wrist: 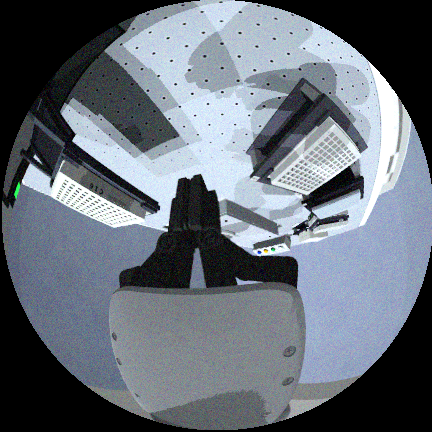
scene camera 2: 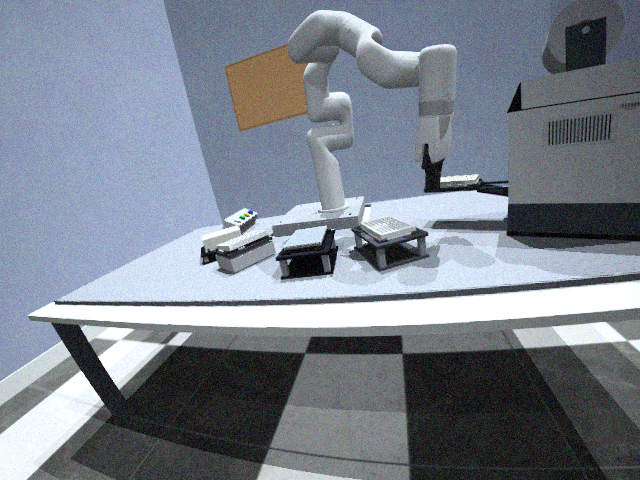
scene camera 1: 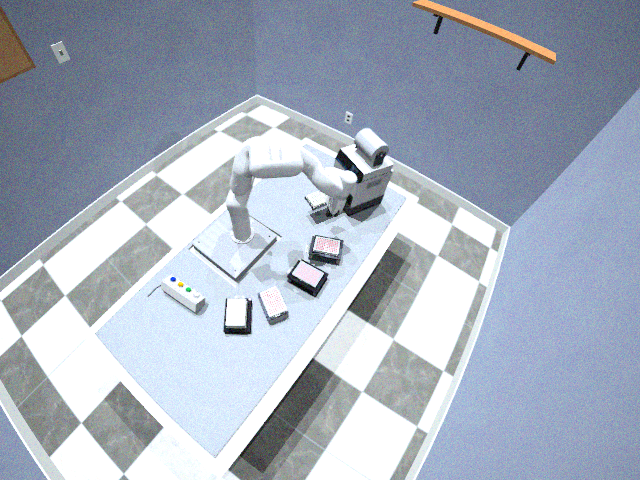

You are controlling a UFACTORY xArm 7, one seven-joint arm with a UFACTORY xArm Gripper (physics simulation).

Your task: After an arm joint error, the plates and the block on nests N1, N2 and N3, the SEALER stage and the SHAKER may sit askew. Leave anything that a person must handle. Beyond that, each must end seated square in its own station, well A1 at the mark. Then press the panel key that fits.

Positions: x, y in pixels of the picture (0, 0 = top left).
Labels:
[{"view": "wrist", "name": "my gripper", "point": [195, 188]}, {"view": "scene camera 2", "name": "my gripper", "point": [432, 188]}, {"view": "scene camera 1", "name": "button box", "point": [184, 294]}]

